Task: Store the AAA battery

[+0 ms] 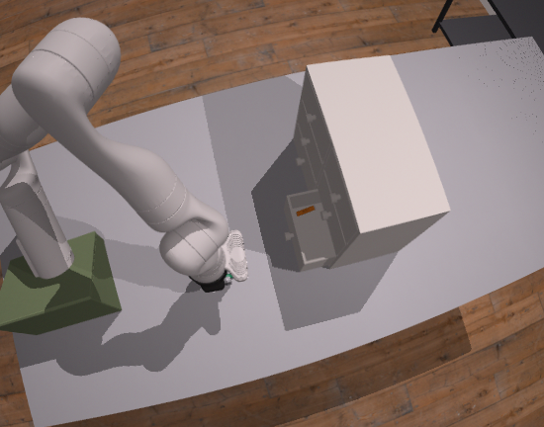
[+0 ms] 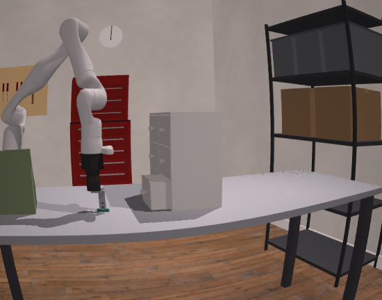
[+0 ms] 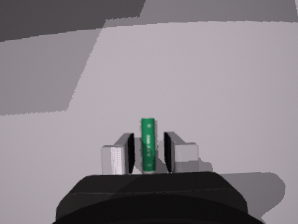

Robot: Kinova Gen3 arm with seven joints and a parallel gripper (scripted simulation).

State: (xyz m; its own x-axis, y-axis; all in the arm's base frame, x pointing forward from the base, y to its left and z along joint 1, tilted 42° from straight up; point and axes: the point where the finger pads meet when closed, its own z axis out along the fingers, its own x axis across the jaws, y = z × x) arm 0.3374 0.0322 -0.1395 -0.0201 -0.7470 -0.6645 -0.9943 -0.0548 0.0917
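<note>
Right now my hand is 20 mm above the green AAA battery. Also, from my hand: orange battery (200 mm ahead, 110 mm to the left, 10 mm below).
</note>
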